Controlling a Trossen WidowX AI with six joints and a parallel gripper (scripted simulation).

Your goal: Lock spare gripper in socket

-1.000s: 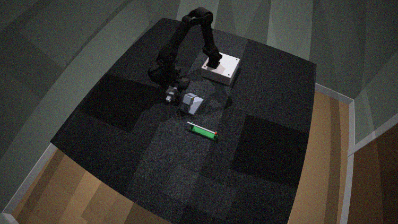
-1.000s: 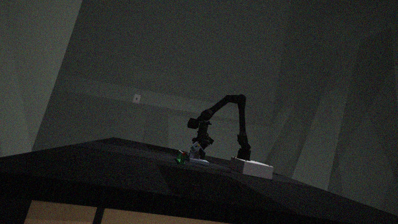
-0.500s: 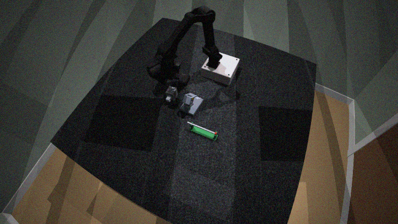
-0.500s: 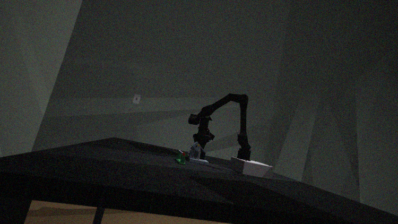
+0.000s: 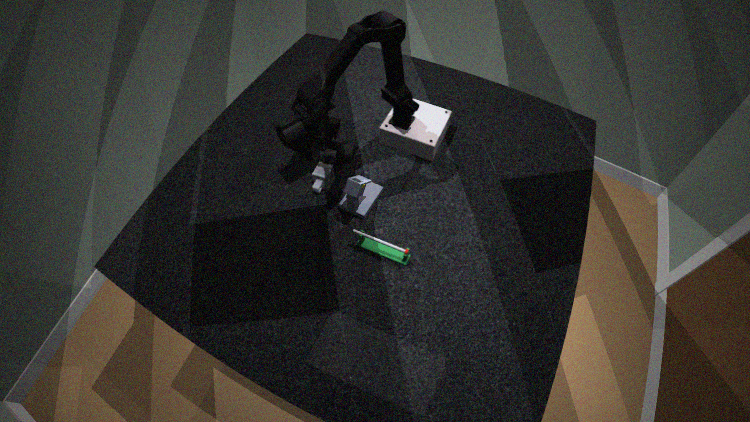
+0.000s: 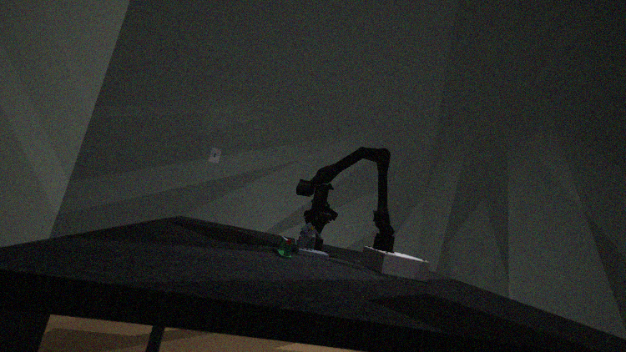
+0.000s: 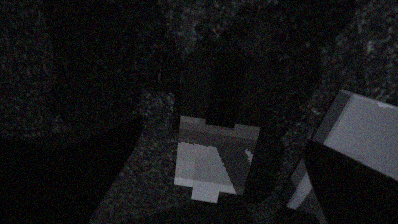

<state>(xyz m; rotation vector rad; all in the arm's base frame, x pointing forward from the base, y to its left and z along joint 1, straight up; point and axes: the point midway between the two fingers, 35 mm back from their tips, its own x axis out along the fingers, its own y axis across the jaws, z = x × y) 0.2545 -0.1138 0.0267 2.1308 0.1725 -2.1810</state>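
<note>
My gripper tip is 30 mm above the spare gripper and 20 mm short of it. Also, from my gripper tip: green pad: 250 mm to the left, 140 mm ahead, 40 mm below; socket: 130 mm to the left, 40 mm ahead, 10 mm below.
</note>
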